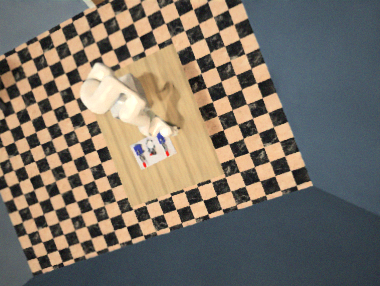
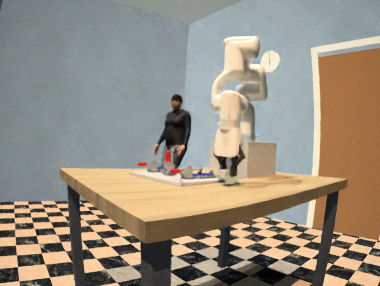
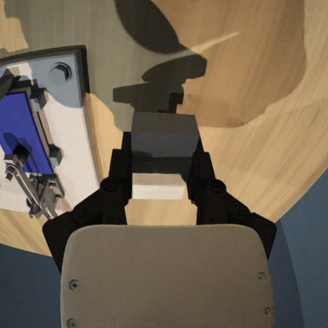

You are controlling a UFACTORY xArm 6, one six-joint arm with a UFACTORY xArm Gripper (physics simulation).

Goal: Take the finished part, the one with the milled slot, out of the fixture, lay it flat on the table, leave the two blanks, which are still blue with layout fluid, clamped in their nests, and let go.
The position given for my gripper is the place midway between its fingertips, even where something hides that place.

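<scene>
You can see a fixture plate (image 1: pixel 161 154), and there's my gripper (image 2: pixel 227 175). My gripper (image 3: pixel 159 146) is visible again, together with a finished part (image 3: pixel 162 144).
</scene>
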